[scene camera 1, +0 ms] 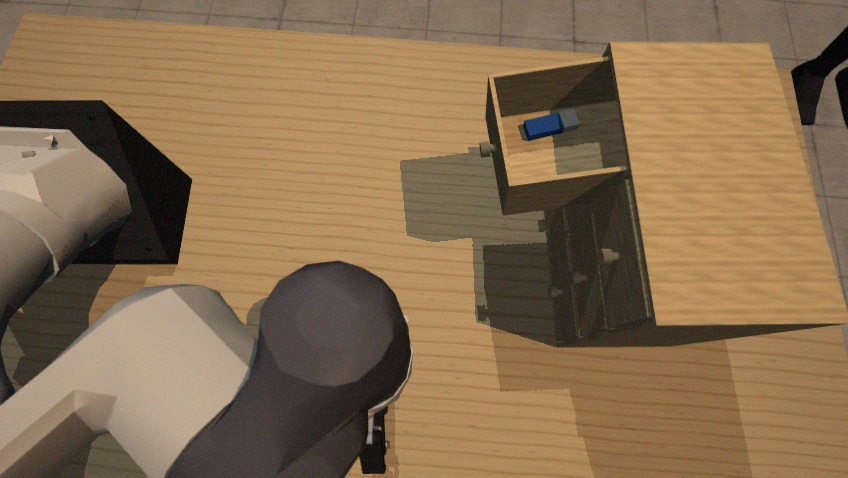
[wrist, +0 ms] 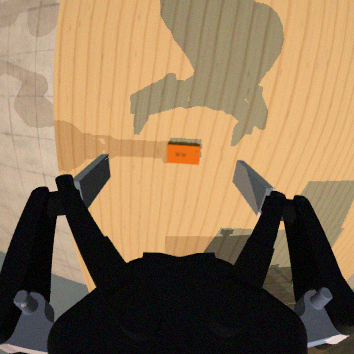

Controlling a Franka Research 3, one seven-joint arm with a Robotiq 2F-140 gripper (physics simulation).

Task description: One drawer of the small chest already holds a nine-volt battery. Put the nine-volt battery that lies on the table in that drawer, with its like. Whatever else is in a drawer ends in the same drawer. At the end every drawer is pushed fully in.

Labels:
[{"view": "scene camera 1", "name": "small chest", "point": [732,242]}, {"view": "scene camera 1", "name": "drawer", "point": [574,168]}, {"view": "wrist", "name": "gripper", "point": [172,167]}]

